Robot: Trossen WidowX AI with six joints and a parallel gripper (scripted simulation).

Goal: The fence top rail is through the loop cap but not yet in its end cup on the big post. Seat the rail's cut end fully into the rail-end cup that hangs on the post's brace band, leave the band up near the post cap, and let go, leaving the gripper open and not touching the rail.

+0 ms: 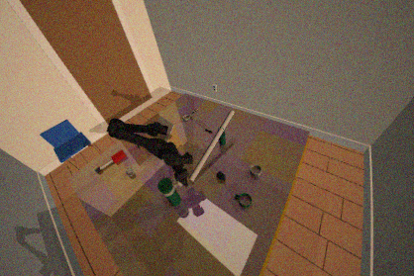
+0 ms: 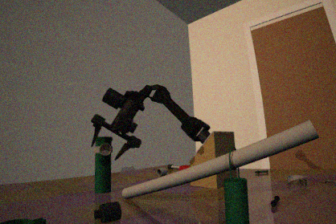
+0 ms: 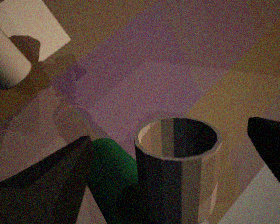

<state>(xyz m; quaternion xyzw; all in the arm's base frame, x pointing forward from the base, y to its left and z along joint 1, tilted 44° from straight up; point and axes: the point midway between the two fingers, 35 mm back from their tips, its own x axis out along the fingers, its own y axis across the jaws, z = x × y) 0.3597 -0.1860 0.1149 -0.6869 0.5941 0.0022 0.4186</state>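
Now: gripper tip 4 cm to the left of the pale brace band, 3 cm past it and 1 cm below it. The rest, counted from my gripper tip: dark object (17 cm to the left, 13 cm below, 12 cm ahead); then green loop cap (43 cm to the left, 4 cm below, 2 cm behind).
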